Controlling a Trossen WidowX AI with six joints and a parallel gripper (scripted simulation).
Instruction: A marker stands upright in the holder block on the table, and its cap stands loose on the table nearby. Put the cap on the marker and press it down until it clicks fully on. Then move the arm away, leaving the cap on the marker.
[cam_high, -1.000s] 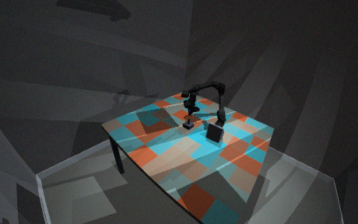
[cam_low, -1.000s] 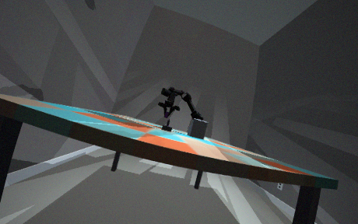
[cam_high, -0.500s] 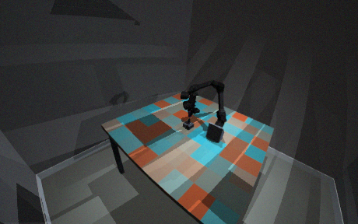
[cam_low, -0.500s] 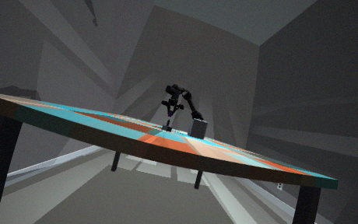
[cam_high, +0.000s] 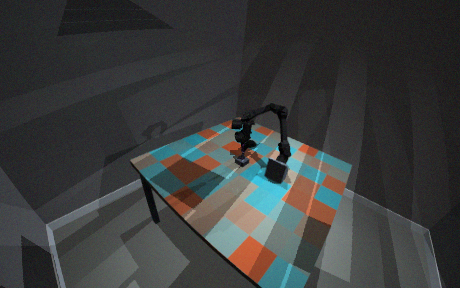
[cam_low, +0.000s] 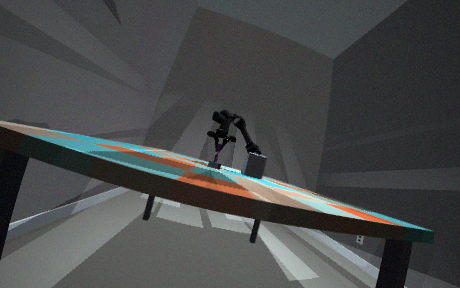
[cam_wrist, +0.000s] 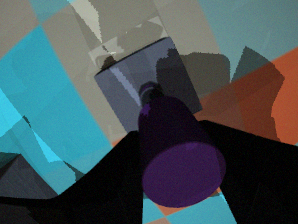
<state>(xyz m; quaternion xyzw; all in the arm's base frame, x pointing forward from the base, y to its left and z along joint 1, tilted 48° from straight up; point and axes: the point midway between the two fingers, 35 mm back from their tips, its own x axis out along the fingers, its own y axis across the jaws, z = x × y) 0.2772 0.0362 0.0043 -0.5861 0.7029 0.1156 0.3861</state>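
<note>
My gripper tip is now 1 cm below the purple marker cap.
</note>
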